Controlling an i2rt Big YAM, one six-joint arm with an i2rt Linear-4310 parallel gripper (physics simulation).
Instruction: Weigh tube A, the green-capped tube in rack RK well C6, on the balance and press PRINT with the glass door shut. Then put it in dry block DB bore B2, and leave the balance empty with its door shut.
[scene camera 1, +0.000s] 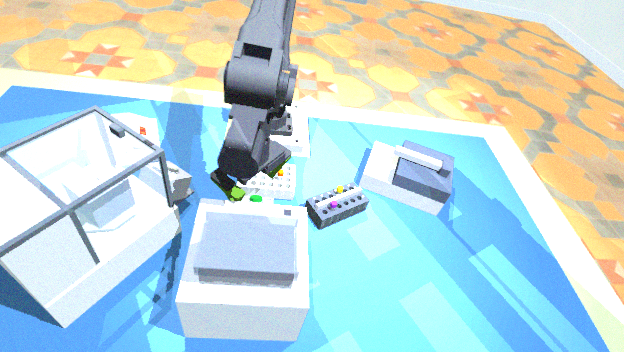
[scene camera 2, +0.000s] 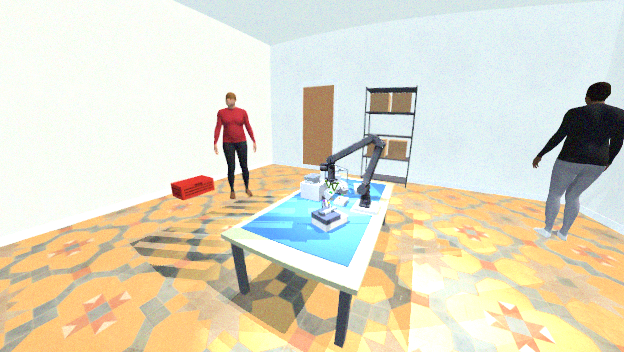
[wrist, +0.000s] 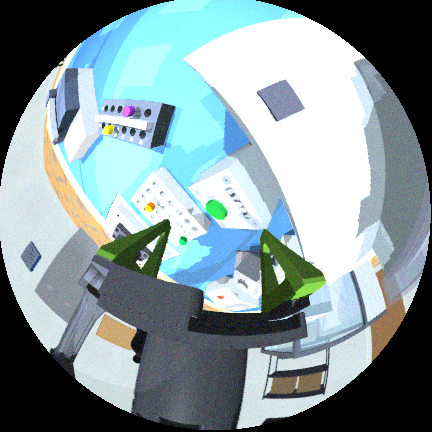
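Where they show: gripper, fingertip midpoint: (scene camera 1: 252, 190) (scene camera 2: 331, 189) (wrist: 214, 228); arm's base, origin of the base link: (scene camera 2: 364, 204).
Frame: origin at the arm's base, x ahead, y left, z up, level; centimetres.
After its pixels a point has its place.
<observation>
The green-capped tube (wrist: 183, 240) @[x 20.7, y -5.5, z 3.1 cm] stands at a corner of the white rack (wrist: 166, 197) @[x 22.6, y 1.0, z 0.7 cm] (scene camera 1: 287, 190) @[x 23.9, y 3.6, z 0.7 cm]; in scene camera 1 its cap is hidden by my gripper. My gripper (wrist: 214, 228) @[x 29.3, y -4.2, z 6.5 cm] (scene camera 1: 256, 184) @[x 29.3, y -4.2, z 6.5 cm] (scene camera 2: 332, 189) @[x 29.3, y -4.2, z 6.5 cm] is open and empty, with green fingers pointing down above the rack area. The balance (scene camera 1: 120, 272) @[x 43.4, y -25.9, z 0.2 cm] with its framed glass case stands at the left in scene camera 1; its pan area shows through the glass, but I cannot tell the door's state. The dark grey block (scene camera 1: 342, 212) @[x 30.0, y 15.1, z 1.0 cm] (wrist: 161, 125) @[x 29.6, y 8.9, z -0.3 cm] with two rows of bores holds a yellow cap and a purple cap.
A large white box (scene camera 1: 245, 315) @[x 54.2, y -5.0, z 7.7 cm] with a grey lid stands in front of the gripper. A small white device (wrist: 242, 197) @[x 33.3, y -3.1, z 5.9 cm] with a big green knob (wrist: 216, 209) @[x 30.1, y -3.2, z 5.1 cm] (scene camera 1: 255, 198) @[x 30.1, y -3.6, z 5.0 cm] stands beside the rack. Another device (scene camera 1: 390, 192) @[x 22.5, y 28.6, z -0.3 cm] with a grey lid is at the right. An orange-capped tube (wrist: 150, 206) @[x 21.2, y 1.8, z 3.1 cm] shares the rack.
</observation>
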